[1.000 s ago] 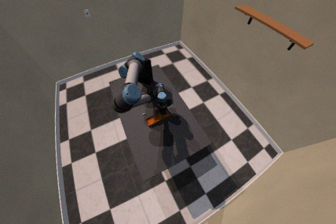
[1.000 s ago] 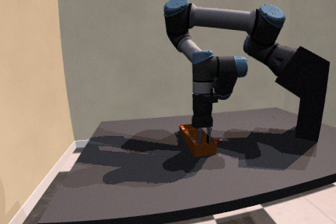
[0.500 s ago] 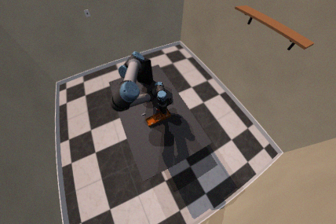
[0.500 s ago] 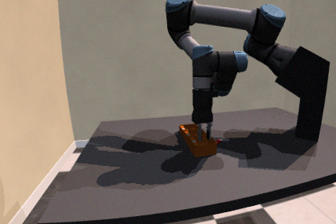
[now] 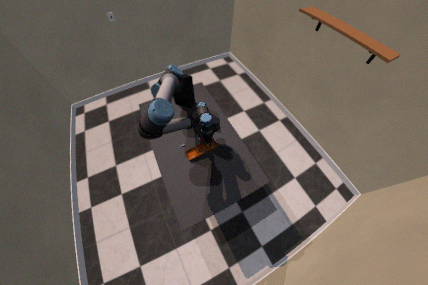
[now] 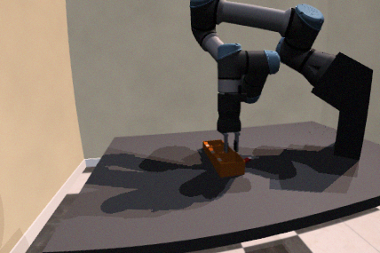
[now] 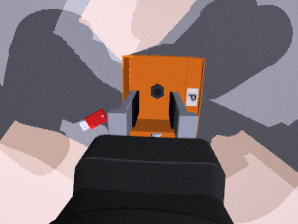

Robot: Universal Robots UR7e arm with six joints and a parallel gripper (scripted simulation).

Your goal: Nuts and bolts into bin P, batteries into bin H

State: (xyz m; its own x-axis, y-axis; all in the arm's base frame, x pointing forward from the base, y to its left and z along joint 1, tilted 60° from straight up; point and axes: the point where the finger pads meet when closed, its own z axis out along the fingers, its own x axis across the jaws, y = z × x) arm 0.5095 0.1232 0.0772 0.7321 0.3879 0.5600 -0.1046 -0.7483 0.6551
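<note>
Right now my hand is 180 mm to the left of the grey bolt, 130 mm past it and 80 mm above it. From my hand the other things lie so: orange battery (80 mm to the right, 70 mm below, 10 mm behind); orange three-compartment bin (80 mm to the right, 60 mm below); dark nut (70 mm below).
</note>
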